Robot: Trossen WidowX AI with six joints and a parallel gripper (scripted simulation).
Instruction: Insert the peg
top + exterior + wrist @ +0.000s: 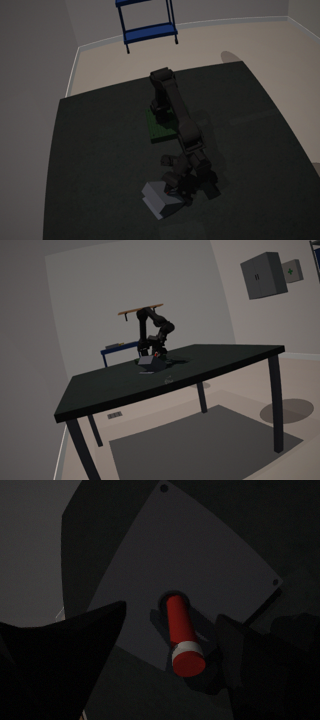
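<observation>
My gripper tip is now 10 mm past the round red peg, 10 mm to the right of it and 10 mm below it. Round my gripper tip: grey sloped panel (10 mm ahead, 20 mm to the right, 30 mm below).
</observation>
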